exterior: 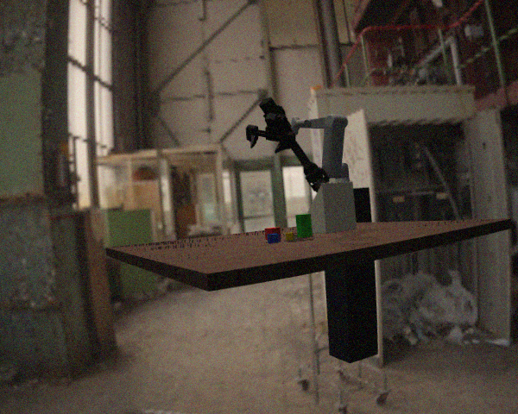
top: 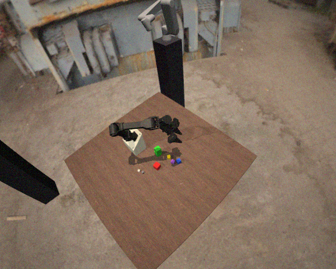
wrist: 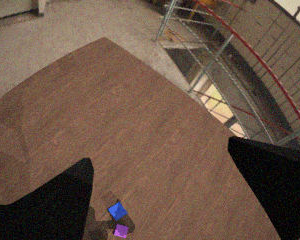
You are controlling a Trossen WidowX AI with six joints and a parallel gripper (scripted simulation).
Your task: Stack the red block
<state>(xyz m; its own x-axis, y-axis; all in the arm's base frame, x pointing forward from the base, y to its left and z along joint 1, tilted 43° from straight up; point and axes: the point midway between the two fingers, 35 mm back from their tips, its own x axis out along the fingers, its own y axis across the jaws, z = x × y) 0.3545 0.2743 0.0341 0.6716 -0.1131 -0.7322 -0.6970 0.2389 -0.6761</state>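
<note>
Right now my gripper tip is 310 mm above the red block, 190 mm to the left of it and 110 mm past it. Round my gripper tip: blue block (320 mm below, 30 mm to the right, 20 mm behind); yellow block (320 mm below, 110 mm behind, 60 mm to the right); purple block (320 mm below, 70 mm to the right, 50 mm behind).
</note>
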